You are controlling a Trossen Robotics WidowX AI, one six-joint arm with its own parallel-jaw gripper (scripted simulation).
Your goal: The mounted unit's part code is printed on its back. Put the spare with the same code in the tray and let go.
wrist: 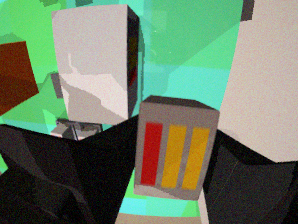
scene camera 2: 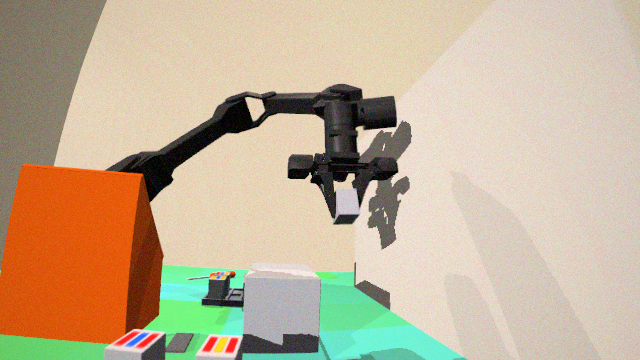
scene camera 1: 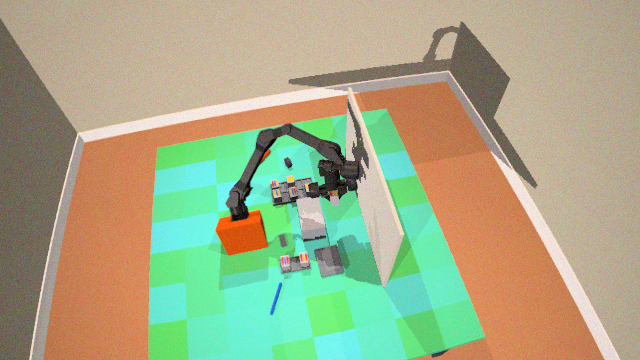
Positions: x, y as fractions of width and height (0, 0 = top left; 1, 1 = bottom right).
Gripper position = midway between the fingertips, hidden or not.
Observation:
My gripper (scene camera 2: 0.54, 0.60) holds a grey spare block (scene camera 2: 0.54, 0.57). Further things: a grey mounted unit (wrist: 0.33, 0.25) and a tall panel (scene camera 2: 0.79, 0.63).
My gripper also shows in the wrist view (wrist: 0.57, 0.55) and in scene camera 1 (scene camera 1: 0.52, 0.55). The tall panel also shows in the wrist view (wrist: 0.85, 0.48).

